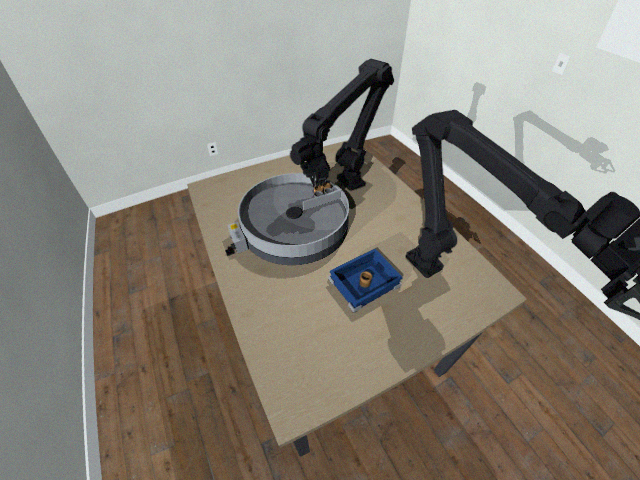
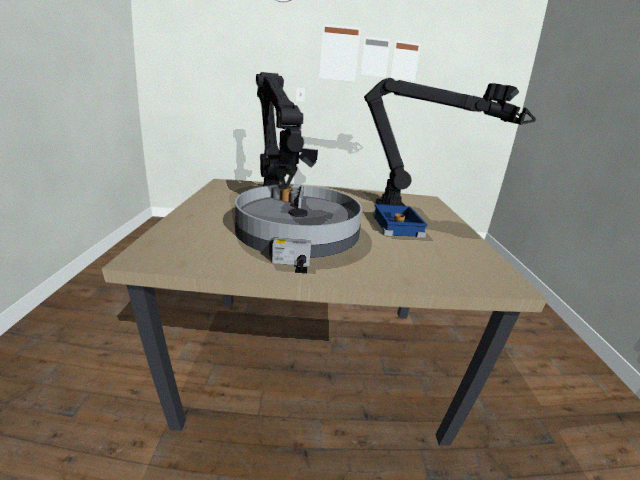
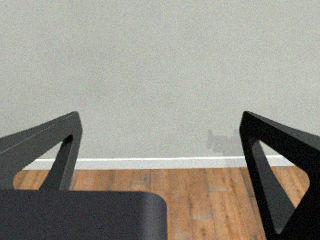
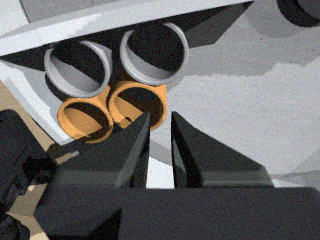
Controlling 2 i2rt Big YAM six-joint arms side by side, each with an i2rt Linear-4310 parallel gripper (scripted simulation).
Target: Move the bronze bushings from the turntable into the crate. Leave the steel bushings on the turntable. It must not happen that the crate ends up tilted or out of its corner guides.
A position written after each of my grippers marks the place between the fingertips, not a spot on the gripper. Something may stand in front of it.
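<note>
Bronze bushing (image 4: 79,122), bronze bushing (image 4: 123,110) and steel bushing (image 4: 154,72) are visible. A blue crate (image 1: 347,275) is visible as well, and image 2 shows the crate too (image 2: 387,212). The crate is out of frame in image 3, and it is also out of frame in image 4. Grippers visible: my left gripper (image 3: 160,120) and my right gripper (image 4: 160,120).
</note>
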